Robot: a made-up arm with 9 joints.
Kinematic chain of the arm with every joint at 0, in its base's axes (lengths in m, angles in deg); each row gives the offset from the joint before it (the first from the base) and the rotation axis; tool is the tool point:
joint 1: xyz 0 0 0.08 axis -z
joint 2: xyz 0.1 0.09 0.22 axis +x
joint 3: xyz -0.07 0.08 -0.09 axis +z
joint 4: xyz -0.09 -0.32 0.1 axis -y
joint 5: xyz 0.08 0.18 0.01 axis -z
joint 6: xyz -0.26 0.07 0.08 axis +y
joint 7: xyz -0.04 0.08 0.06 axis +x
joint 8: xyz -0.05 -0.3 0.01 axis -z
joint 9: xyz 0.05 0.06 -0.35 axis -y
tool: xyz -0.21 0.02 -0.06
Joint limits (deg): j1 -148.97..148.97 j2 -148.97..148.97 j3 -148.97..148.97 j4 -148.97..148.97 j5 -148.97..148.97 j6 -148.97..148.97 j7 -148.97..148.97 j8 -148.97..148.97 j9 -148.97..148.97
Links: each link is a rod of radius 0.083 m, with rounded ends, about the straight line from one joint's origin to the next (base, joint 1, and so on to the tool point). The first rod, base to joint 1, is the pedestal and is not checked.
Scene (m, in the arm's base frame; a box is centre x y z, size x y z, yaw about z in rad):
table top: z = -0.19
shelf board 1: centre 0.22 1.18 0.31 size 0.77 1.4 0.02 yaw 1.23
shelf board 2: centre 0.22 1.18 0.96 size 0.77 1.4 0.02 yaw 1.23
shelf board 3: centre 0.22 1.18 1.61 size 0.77 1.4 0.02 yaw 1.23
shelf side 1: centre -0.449 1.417 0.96 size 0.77 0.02 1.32 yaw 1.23
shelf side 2: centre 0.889 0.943 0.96 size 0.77 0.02 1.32 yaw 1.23
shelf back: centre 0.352 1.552 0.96 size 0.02 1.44 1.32 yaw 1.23
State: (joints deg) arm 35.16 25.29 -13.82 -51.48 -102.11 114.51 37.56 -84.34 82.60
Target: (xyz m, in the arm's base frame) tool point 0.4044 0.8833 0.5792
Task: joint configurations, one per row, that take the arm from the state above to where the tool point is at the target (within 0.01 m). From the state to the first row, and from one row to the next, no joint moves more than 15 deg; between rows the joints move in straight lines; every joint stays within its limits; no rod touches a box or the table.
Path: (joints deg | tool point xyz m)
1: 43.73 15.17 -26.07 -40.84 -93.20 111.38 44.44 -83.45 82.87 | -0.7071 -0.2330 0.6184
2: 52.29 5.06 -38.33 -30.20 -84.29 108.25 51.32 -82.57 83.15 | -0.6095 0.3342 0.8280
3: 60.86 -5.06 -50.58 -19.56 -75.38 105.12 58.20 -81.68 83.42 | -0.1686 0.7764 0.8184
4: 69.43 -15.17 -62.83 -8.92 -66.47 101.99 65.08 -80.79 83.69 | 0.4044 0.8833 0.5792

